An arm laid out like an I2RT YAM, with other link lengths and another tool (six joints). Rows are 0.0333 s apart.
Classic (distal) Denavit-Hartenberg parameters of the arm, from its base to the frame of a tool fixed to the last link. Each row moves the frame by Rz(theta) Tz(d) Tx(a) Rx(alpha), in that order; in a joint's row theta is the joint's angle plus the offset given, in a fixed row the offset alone. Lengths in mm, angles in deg.
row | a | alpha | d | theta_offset
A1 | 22.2 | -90 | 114.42 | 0
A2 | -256.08 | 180 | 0 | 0
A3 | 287.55 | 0 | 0 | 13.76
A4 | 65.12 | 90 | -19.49 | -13.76
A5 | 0 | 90 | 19.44 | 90
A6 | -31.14 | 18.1 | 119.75 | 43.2
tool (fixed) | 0 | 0 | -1.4 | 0
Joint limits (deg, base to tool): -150..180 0..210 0..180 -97..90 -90..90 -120..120
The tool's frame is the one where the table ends.
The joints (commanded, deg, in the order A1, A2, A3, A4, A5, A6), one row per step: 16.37, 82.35, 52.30, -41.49, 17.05, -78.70; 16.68, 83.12, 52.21, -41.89, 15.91, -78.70; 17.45, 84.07, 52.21, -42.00, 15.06, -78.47; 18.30, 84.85, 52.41, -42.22, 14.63, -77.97; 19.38, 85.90, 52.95, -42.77, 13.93, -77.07; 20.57, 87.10, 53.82, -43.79, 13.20, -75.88; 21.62, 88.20, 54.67, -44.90, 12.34, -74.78; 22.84, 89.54, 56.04, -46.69, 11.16, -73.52; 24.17, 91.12, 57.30, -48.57, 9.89, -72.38; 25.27, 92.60, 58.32, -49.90, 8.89, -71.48
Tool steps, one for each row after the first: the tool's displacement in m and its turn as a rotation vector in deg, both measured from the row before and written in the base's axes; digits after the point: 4 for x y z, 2 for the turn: -0.0030, 0.0032, -0.0043, 0.68, 1.52, 0.66; -0.0024, 0.0052, -0.0045, 0.55, 1.21, 0.80; -0.0017, 0.0050, -0.0026, 0.31, 0.81, 0.50; -0.0018, 0.0069, -0.0023, 0.58, 1.08, 0.42; -0.0022, 0.0075, -0.0014, 0.56, 1.34, 0.24; -0.0025, 0.0069, -0.0010, 0.59, 1.43, 0.18; -0.0031, 0.0084, 0.0004, 0.72, 1.92, 0.23; -0.0046, 0.0085, -0.0012, 0.51, 2.39, 0.41; -0.0035, 0.0071, -0.0018, 0.31, 1.95, 0.33
